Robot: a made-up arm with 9 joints. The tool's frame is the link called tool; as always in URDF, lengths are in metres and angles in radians. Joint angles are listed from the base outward.
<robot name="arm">
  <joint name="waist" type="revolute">
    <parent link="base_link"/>
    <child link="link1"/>
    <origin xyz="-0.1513 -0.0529 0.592"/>
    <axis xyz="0 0 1"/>
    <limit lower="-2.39" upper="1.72"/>
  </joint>
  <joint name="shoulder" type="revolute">
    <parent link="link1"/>
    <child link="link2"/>
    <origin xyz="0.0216 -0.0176 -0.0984"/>
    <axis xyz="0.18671 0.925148 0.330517"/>
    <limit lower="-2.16" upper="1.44"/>
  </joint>
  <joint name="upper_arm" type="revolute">
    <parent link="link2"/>
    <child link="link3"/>
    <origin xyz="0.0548 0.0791 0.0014"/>
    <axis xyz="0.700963 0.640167 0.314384"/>
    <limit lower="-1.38" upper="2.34"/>
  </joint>
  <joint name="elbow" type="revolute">
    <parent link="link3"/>
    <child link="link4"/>
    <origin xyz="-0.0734 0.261 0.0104"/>
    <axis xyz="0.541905 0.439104 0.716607"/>
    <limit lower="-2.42" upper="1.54"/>
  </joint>
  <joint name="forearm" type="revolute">
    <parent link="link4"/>
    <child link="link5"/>
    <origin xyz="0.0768 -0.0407 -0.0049"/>
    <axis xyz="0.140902 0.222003 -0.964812"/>
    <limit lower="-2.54" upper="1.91"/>
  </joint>
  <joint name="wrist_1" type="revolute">
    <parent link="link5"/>
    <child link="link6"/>
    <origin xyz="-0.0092 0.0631 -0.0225"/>
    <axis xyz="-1 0 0"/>
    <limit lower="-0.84" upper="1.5"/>
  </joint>
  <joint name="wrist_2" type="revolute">
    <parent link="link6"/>
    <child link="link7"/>
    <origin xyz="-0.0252 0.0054 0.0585"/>
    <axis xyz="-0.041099 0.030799 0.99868"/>
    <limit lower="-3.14" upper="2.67"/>
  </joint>
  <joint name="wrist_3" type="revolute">
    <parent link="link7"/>
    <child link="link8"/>
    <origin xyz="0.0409 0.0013 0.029"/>
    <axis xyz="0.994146 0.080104 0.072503"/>
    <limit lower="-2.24" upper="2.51"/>
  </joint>
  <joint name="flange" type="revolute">
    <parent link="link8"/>
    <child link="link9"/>
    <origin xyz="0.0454 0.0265 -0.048"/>
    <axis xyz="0 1 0"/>
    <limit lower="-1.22" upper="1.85"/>
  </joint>
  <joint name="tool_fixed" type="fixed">
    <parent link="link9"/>
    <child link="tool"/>
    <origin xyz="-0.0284 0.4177 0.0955" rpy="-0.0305 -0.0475 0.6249"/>
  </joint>
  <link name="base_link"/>
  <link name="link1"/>
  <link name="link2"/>
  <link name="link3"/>
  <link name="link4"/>
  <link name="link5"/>
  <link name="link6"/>
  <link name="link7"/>
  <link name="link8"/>
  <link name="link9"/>
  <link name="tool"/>
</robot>
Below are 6 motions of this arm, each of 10 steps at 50 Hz.
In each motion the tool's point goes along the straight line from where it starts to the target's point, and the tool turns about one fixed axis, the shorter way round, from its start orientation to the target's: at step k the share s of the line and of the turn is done. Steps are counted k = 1, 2, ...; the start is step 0. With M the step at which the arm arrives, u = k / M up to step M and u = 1 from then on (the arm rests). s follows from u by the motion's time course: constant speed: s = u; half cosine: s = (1 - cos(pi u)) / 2; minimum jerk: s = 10 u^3 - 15 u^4 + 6 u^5.
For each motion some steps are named. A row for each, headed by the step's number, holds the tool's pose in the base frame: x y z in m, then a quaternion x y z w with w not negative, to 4 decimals.
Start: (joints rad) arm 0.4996 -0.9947 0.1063 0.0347 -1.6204 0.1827 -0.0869 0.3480 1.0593
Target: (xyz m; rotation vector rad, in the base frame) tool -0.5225 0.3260 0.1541 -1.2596 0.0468 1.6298
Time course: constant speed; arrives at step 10
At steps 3, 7, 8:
3: -0.5115 0.3016 0.1324 -0.5592 0.0494 0.6588 0.5009
7: -0.5178 0.3155 0.1448 -0.5393 0.0323 0.6701 0.5089
8: -0.5194 0.3190 0.1479 -0.5343 0.0280 0.6729 0.5109

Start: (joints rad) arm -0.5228 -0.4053 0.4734 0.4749 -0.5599 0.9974 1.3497 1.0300 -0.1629
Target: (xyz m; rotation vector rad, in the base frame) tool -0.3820 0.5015 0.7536 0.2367 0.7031 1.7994
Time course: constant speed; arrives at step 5
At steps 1, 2, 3, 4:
1: -0.3891 0.4884 0.7625 0.1030 0.2870 0.7735 0.5557
2: -0.3873 0.4917 0.7603 0.1024 0.2899 0.7712 0.5574
3: -0.3856 0.4949 0.7581 0.1018 0.2928 0.7689 0.5592
4: -0.3838 0.4982 0.7558 0.1012 0.2957 0.7666 0.5609

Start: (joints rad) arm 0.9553 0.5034 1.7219 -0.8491 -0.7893 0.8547 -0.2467 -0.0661 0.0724
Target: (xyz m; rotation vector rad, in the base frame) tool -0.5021 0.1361 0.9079 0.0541 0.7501 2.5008
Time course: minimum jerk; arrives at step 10
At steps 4, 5, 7, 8, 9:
4: -0.5268 0.1613 0.8987 0.0044 0.2574 0.9129 0.3167
5: -0.5202 0.1546 0.9012 0.0086 0.2628 0.9163 0.3022
7: -0.5080 0.1421 0.9057 0.0163 0.2726 0.9218 0.2752
8: -0.5042 0.1382 0.9071 0.0187 0.2756 0.9234 0.2667
9: -0.5024 0.1364 0.9078 0.0198 0.2770 0.9241 0.2627

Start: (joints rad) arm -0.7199 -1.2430 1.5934 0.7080 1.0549 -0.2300 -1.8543 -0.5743 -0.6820
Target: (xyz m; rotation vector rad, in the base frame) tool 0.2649 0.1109 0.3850 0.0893 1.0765 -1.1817
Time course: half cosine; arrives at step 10
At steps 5, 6, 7, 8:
5: 0.2278 0.1781 0.3787 0.0136 0.5194 -0.4634 0.7178
6: 0.2393 0.1573 0.3806 0.0218 0.5084 -0.4843 0.7117
7: 0.2496 0.1386 0.3824 0.0292 0.4982 -0.5028 0.7058
8: 0.2578 0.1237 0.3838 0.0350 0.4899 -0.5173 0.7008

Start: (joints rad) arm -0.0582 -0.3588 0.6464 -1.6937 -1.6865 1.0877 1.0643 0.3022 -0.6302
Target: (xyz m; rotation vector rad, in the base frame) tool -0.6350 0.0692 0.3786 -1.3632 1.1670 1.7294
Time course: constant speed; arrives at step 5
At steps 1, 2, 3, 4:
1: -0.6318 0.0629 0.3780 -0.5218 0.4317 0.6626 0.3198
2: -0.6326 0.0645 0.3782 -0.5209 0.4348 0.6614 0.3196
3: -0.6334 0.0661 0.3783 -0.5201 0.4378 0.6602 0.3194
4: -0.6342 0.0676 0.3785 -0.5193 0.4408 0.6589 0.3192

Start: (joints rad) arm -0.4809 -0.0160 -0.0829 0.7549 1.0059 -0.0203 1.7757 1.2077 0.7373
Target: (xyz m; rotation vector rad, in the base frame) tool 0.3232 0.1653 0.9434 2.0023 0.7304 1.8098
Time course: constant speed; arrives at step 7
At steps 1, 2, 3, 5, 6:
1: 0.2934 0.1616 0.9638 0.6872 0.2487 0.6567 0.1862
2: 0.2984 0.1623 0.9604 0.6903 0.2502 0.6536 0.1838
3: 0.3033 0.1629 0.9570 0.6933 0.2516 0.6504 0.1814
5: 0.3133 0.1641 0.9502 0.6994 0.2545 0.6441 0.1767
6: 0.3182 0.1647 0.9468 0.7025 0.2559 0.6409 0.1743

